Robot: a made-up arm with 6 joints. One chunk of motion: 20 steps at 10 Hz.
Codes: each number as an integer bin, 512 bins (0 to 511) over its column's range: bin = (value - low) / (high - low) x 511, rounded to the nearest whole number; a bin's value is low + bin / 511 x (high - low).
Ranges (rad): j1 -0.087..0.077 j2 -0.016..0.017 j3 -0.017..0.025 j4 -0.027..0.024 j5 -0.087..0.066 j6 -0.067..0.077
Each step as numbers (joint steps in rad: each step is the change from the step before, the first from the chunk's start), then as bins.
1 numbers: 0.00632 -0.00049 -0.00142 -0.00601 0.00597 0.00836
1 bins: 291 240 190 210 311 267
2 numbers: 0.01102 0.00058 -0.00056 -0.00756 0.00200 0.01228
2 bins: 305 257 200 195 297 281
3 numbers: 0.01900 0.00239 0.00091 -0.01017 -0.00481 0.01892
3 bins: 330 285 218 169 275 305
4 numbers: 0.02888 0.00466 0.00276 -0.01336 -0.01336 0.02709
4 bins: 361 320 240 137 246 334
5 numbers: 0.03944 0.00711 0.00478 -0.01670 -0.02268 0.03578
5 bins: 394 358 265 103 215 365
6 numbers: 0.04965 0.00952 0.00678 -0.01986 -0.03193 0.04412
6 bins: 426 395 289 72 184 394
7 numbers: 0.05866 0.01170 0.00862 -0.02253 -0.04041 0.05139
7 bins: 454 429 312 45 156 420
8 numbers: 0.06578 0.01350 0.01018 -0.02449 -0.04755 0.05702
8 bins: 476 457 331 25 132 440
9 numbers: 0.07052 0.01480 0.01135 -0.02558 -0.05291 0.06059
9 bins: 491 477 345 14 114 453
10 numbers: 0.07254 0.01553 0.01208 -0.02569 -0.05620 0.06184
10 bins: 497 488 354 13 103 457
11 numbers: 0.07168 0.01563 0.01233 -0.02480 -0.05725 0.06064
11 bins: 494 490 357 22 99 453
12 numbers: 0.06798 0.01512 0.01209 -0.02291 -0.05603 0.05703
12 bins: 483 482 354 41 103 440
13 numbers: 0.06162 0.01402 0.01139 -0.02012 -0.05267 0.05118
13 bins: 463 465 345 69 115 419
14 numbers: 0.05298 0.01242 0.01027 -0.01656 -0.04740 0.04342
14 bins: 436 440 332 105 132 392
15 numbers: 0.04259 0.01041 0.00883 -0.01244 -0.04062 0.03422
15 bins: 404 409 314 146 155 359
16 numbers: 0.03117 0.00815 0.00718 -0.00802 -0.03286 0.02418
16 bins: 368 374 294 190 181 324
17 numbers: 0.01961 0.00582 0.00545 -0.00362 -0.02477 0.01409
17 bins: 332 338 273 234 208 288
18 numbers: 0.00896 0.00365 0.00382 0.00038 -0.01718 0.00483
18 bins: 299 304 253 274 233 255
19 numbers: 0.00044 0.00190 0.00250 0.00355 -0.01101 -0.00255
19 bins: 272 277 237 306 254 229
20 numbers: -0.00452 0.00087 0.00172 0.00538 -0.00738 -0.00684
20 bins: 257 261 228 324 266 213
